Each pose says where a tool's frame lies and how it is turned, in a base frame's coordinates. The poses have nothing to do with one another.
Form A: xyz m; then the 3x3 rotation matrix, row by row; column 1 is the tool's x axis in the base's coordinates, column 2 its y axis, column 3 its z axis. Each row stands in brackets.
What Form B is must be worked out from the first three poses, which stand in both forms.
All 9 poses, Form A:
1: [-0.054 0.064 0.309], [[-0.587 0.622 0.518], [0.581 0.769 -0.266], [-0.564 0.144 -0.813]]
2: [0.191 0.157 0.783], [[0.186 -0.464 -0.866], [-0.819 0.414 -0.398], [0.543 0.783 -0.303]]
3: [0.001 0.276 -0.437], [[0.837 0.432 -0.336], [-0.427 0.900 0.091], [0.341 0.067 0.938]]
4: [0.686 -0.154 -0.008], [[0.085 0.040 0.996], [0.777 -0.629 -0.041], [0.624 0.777 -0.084]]
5: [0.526 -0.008 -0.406], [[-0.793 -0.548 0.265], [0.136 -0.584 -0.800], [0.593 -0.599 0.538]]
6: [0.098 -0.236 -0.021], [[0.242 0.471 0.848], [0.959 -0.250 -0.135], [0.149 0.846 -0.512]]
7: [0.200 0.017 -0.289], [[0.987 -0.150 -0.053], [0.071 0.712 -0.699], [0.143 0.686 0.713]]
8: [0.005 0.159 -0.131], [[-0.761 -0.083 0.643], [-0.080 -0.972 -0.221], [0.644 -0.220 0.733]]
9: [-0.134 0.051 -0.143], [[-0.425 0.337 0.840], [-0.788 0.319 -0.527], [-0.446 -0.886 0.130]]
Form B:
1: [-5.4 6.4 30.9], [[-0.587 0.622 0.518], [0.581 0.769 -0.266], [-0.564 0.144 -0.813]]
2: [19.1 15.7 78.3], [[0.186 -0.464 -0.866], [-0.819 0.414 -0.398], [0.543 0.783 -0.303]]
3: [0.1 27.6 -43.7], [[0.837 0.432 -0.336], [-0.427 0.900 0.091], [0.341 0.067 0.938]]
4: [68.6 -15.4 -0.8], [[0.085 0.040 0.996], [0.777 -0.629 -0.041], [0.624 0.777 -0.084]]
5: [52.6 -0.8 -40.6], [[-0.793 -0.548 0.265], [0.136 -0.584 -0.800], [0.593 -0.599 0.538]]
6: [9.8 -23.6 -2.1], [[0.242 0.471 0.848], [0.959 -0.250 -0.135], [0.149 0.846 -0.512]]
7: [20.0 1.7 -28.9], [[0.987 -0.150 -0.053], [0.071 0.712 -0.699], [0.143 0.686 0.713]]
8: [0.5 15.9 -13.1], [[-0.761 -0.083 0.643], [-0.080 -0.972 -0.221], [0.644 -0.220 0.733]]
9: [-13.4 5.1 -14.3], [[-0.425 0.337 0.840], [-0.788 0.319 -0.527], [-0.446 -0.886 0.130]]
